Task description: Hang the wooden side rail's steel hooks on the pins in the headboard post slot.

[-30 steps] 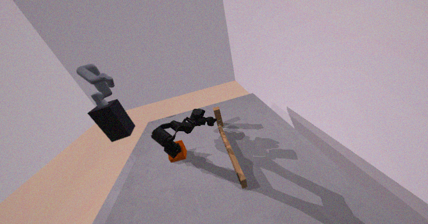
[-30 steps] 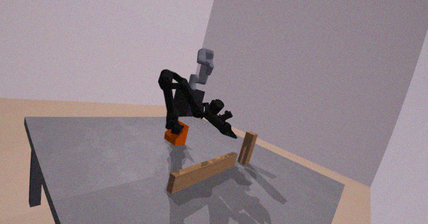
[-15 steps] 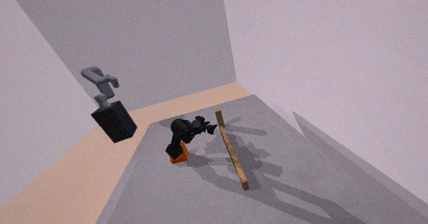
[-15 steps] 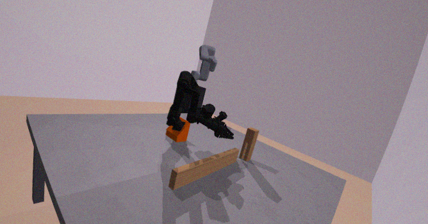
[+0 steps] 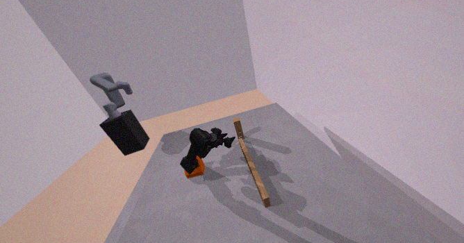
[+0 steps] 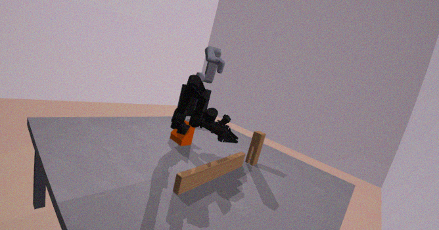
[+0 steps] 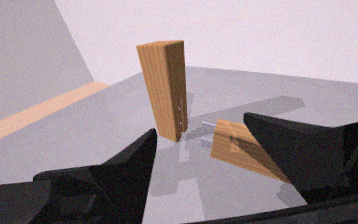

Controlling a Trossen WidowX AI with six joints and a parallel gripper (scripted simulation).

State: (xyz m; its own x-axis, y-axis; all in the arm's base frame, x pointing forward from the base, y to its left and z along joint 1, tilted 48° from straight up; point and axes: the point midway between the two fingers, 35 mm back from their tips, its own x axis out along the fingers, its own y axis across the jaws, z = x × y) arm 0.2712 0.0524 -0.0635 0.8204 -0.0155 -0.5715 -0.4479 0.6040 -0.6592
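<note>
Now: gripper tip 80 mm short of the wooden headboard post, 80 mm to the right of it and 30 mm above it.
</note>
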